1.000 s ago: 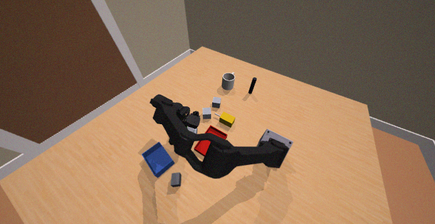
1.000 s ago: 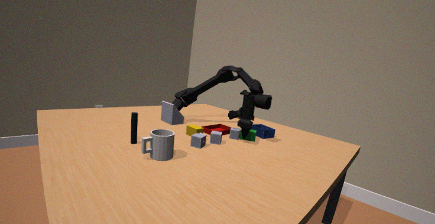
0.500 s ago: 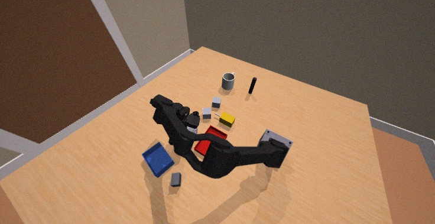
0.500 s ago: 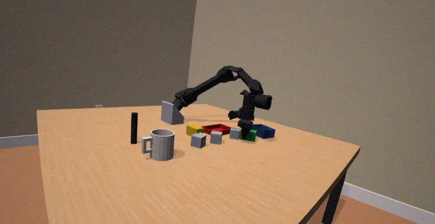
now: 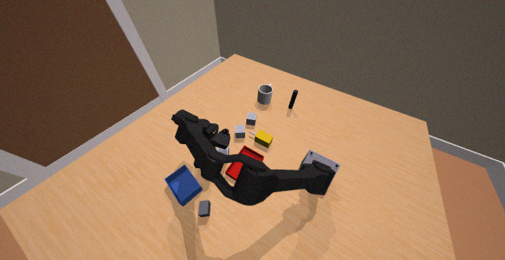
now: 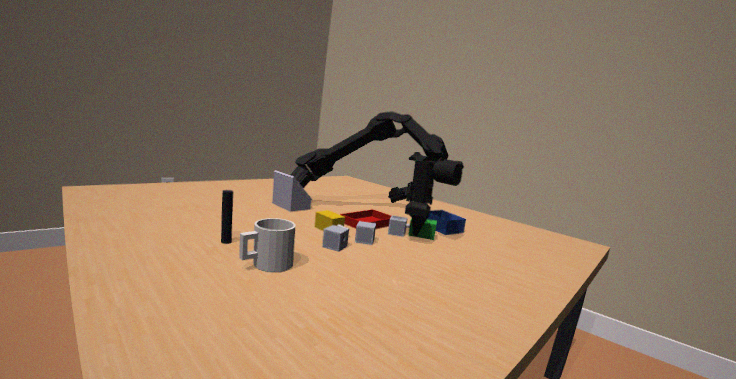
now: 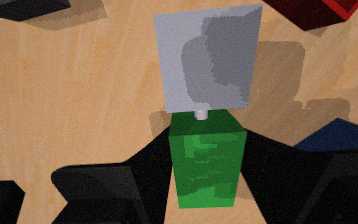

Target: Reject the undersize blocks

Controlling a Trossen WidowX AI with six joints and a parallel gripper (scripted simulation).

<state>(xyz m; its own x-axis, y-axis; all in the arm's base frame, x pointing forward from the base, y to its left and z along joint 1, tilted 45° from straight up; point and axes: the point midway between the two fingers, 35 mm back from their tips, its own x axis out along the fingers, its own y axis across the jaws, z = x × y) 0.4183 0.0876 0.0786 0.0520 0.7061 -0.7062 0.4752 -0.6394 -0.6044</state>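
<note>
Now: the steel block 50 mm behind my gripper tip, 160 mm to the right of it and 10 mm above it. Round my gripper tip: red reject tray: 160 mm behind, 30 mm to the right; then green gauge: 10 mm behind, 10 mm to the right, 20 mm above; then blue tray: 150 mm to the left.
</note>
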